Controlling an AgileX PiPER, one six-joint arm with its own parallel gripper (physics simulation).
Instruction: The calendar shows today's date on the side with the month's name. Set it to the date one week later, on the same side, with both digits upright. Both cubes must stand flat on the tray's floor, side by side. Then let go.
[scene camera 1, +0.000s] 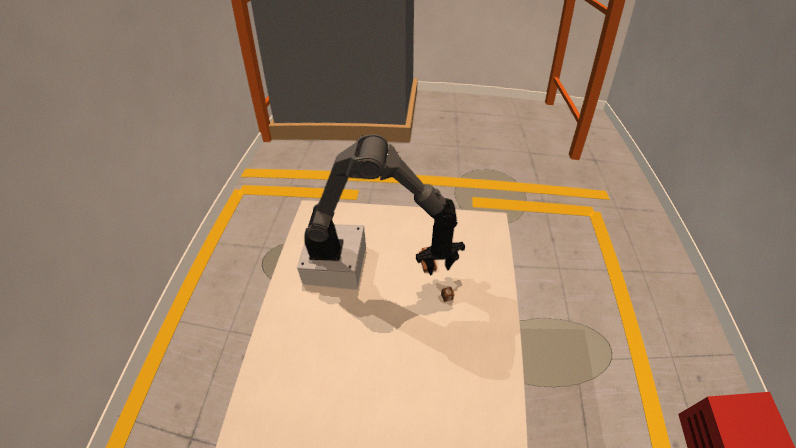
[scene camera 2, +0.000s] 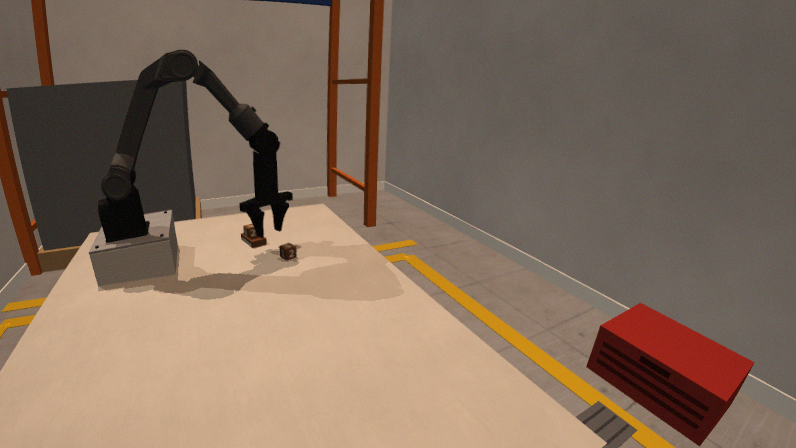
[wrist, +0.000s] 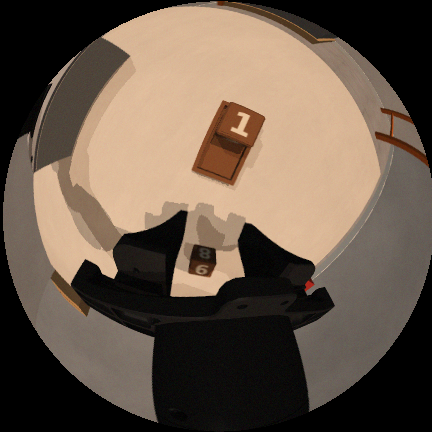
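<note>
A brown tray (scene camera 2: 254, 241) (wrist: 212, 177) lies on the table. One cube (scene camera 2: 248, 230) (wrist: 240, 124) stands in one end of it, with a 1 on top and a 2 on the side facing scene camera 2; the tray's other end is bare. A second cube (scene camera 1: 447, 293) (scene camera 2: 287, 252) (wrist: 202, 260) stands on the table apart from the tray, with a 6 or 9 on top, an 8 on one side and a 2 on another. My gripper (scene camera 1: 439, 271) (scene camera 2: 269, 232) (wrist: 213, 226) is open and empty, above the table. It partly hides the tray in scene camera 1. The month's name is not legible.
The arm's grey base block (scene camera 1: 330, 272) (scene camera 2: 133, 258) stands on the table (scene camera 1: 362, 389) (scene camera 2: 250, 361). A red box (scene camera 1: 740, 420) (scene camera 2: 676, 356) stands beyond the table, on the floor. Orange posts (scene camera 1: 598, 77) (scene camera 2: 372, 111) rise behind the table.
</note>
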